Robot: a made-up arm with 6 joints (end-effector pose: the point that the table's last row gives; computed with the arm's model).
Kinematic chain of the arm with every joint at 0, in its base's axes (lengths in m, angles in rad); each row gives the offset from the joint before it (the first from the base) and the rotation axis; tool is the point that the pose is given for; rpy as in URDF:
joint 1: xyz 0 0 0.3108 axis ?
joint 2: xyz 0 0 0 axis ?
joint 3: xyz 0.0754 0 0.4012 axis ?
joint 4: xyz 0.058 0 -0.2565 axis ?
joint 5: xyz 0 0 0 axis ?
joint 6: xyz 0.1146 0 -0.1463 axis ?
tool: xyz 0 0 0 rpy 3.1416 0 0
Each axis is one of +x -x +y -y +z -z.
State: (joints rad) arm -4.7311 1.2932 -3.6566 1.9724 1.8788 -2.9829
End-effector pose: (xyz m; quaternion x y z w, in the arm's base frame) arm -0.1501 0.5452 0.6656 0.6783 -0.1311 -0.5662 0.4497
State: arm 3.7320 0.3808 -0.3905 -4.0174 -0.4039 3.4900
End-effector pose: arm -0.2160 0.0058 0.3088 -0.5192 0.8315 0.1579 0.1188
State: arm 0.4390 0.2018 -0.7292 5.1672 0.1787 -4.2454
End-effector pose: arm 0.3734 0.2615 0.3735 -0.9386 0.2526 -0.2211 0.0794
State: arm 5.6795 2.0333 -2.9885 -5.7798 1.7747 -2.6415
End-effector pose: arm 0.4996 -0.2470 -0.2032 -0.5091 -0.7297 -0.2634 0.3727
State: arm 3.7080 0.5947 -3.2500 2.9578 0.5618 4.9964
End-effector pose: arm -0.3890 -0.2432 1.0094 0.0593 0.0025 0.9032 0.4251
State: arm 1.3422 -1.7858 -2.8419 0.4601 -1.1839 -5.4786
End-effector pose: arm -0.0658 -0.6329 0.0989 0.9218 0.2183 0.0896 0.3075
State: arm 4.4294 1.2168 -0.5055 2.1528 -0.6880 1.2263
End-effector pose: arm -0.1950 -0.1278 0.1816 -0.6585 -0.4950 -0.1802 0.5375
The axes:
joint 1: +z
joint 2: +y
joint 3: +y
joint 4: -z
joint 5: +y
joint 6: -z

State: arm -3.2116 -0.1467 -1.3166 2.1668 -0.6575 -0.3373
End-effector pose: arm -0.3006 0.1705 0.6434 -0.7751 -0.3351 0.2566 0.4703
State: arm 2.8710 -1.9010 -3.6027 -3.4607 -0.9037 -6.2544
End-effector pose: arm 0.6601 -0.1226 0.1525 0.6741 0.0587 0.7320 0.0790
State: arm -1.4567 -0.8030 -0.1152 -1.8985 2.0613 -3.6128
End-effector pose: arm -0.1649 -0.0834 0.5613 -0.1737 -0.4626 0.2034 0.8453
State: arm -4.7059 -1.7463 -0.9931 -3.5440 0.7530 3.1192
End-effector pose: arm -0.0045 -0.3027 0.7500 0.1974 0.0466 -0.8051 0.5574
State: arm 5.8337 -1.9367 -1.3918 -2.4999 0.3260 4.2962
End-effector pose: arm -0.4255 0.2463 0.6603 0.1831 -0.1578 -0.7528 0.6122
